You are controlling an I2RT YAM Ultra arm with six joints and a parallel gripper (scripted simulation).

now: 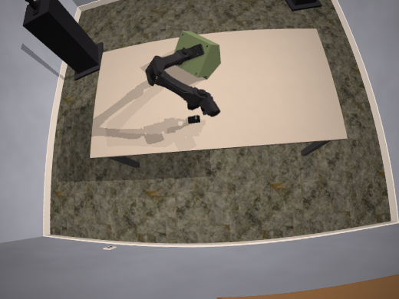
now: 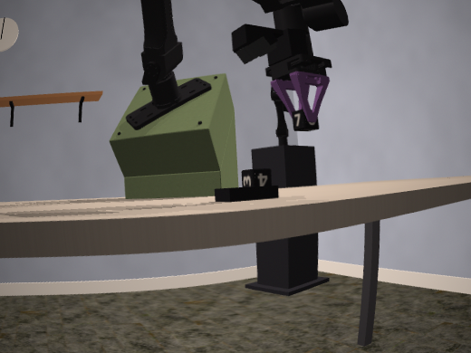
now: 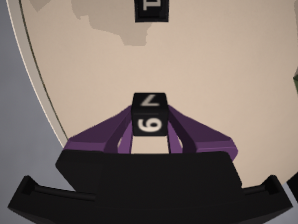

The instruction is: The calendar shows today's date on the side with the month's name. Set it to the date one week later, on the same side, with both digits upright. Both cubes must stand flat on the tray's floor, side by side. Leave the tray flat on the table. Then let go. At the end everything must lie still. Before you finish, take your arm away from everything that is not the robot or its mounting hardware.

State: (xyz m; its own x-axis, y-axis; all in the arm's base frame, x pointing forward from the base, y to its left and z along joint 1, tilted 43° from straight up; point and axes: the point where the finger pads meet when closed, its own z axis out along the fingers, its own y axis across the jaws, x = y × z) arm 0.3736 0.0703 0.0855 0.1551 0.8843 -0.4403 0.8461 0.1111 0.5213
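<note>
The black calendar tray lies 110 mm to the right of my hand, 110 mm below it and 20 mm behind it.
</note>
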